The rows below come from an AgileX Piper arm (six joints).
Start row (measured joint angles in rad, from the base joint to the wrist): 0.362 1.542 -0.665 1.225 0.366 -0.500
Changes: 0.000 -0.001 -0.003 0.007 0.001 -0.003; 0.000 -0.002 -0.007 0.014 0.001 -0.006; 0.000 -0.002 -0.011 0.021 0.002 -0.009; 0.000 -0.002 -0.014 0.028 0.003 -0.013; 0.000 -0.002 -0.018 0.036 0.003 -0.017; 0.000 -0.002 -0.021 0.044 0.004 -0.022; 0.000 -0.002 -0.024 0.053 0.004 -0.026; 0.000 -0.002 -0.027 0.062 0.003 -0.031; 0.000 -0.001 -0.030 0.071 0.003 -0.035; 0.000 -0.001 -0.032 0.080 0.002 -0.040; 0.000 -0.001 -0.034 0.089 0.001 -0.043; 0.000 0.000 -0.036 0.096 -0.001 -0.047; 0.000 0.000 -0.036 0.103 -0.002 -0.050; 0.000 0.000 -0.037 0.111 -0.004 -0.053; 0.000 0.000 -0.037 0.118 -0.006 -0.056; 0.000 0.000 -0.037 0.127 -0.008 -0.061; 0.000 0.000 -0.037 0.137 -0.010 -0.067; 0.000 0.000 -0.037 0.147 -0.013 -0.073; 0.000 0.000 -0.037 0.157 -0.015 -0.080; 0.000 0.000 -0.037 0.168 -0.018 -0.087; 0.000 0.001 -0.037 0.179 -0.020 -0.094; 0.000 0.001 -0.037 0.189 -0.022 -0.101
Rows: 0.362 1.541 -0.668 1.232 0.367 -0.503; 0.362 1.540 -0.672 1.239 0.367 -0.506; 0.362 1.540 -0.676 1.246 0.368 -0.509; 0.362 1.540 -0.679 1.253 0.369 -0.513; 0.362 1.540 -0.683 1.261 0.369 -0.517; 0.362 1.540 -0.686 1.269 0.370 -0.522; 0.362 1.540 -0.689 1.278 0.370 -0.526; 0.362 1.540 -0.692 1.287 0.369 -0.531; 0.362 1.541 -0.695 1.296 0.369 -0.535; 0.362 1.541 -0.697 1.305 0.368 -0.540; 0.362 1.541 -0.699 1.314 0.367 -0.543; 0.362 1.542 -0.701 1.321 0.365 -0.547; 0.362 1.542 -0.701 1.328 0.364 -0.550; 0.362 1.542 -0.702 1.336 0.362 -0.553; 0.362 1.542 -0.702 1.343 0.360 -0.556; 0.362 1.542 -0.702 1.352 0.358 -0.561; 0.362 1.542 -0.702 1.362 0.356 -0.567; 0.362 1.542 -0.702 1.372 0.353 -0.573; 0.362 1.542 -0.702 1.382 0.351 -0.580; 0.362 1.542 -0.702 1.393 0.348 -0.587; 0.362 1.543 -0.702 1.404 0.346 -0.594; 0.362 1.543 -0.702 1.414 0.344 -0.601
